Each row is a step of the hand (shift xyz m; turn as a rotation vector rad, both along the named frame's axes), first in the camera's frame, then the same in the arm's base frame.
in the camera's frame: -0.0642 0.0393 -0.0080 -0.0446 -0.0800 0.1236
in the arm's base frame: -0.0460 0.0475 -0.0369 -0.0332 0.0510 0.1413
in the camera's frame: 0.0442 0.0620 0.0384 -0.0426 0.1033 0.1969
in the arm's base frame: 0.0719 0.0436 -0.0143 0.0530 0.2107 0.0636
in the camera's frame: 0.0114 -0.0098 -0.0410 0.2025 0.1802 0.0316
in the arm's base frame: -0.0047 -0.0378 -0.0214 0.2528 0.0417 -0.0939
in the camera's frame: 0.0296 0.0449 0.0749 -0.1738 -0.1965 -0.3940
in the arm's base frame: 0.0631 0.0633 0.0228 -0.3342 -0.3004 -0.1487
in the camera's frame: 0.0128 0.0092 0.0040 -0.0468 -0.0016 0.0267
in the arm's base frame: 0.0158 0.0026 -0.0030 -0.0350 0.0372 0.0174
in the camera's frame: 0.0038 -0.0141 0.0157 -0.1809 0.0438 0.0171
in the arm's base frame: 0.0029 -0.0002 0.0212 -0.1418 0.1184 -0.0288
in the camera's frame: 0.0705 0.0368 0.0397 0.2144 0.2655 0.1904
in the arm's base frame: 0.0870 0.0172 0.0059 0.3376 0.1924 -0.0415
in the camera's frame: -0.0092 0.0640 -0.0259 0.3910 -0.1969 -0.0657
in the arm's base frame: 0.0068 0.0266 -0.0640 0.2628 -0.3375 0.1141
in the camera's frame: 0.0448 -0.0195 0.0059 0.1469 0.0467 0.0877
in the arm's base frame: 0.0349 -0.0280 0.0204 0.1722 0.0207 0.0369
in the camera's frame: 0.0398 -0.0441 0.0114 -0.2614 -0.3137 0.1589
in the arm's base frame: 0.0234 -0.0374 0.0414 -0.2988 0.0262 0.3195
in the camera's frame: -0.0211 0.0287 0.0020 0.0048 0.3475 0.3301
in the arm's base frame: -0.0083 0.0283 -0.0200 0.2178 0.4268 -0.0123
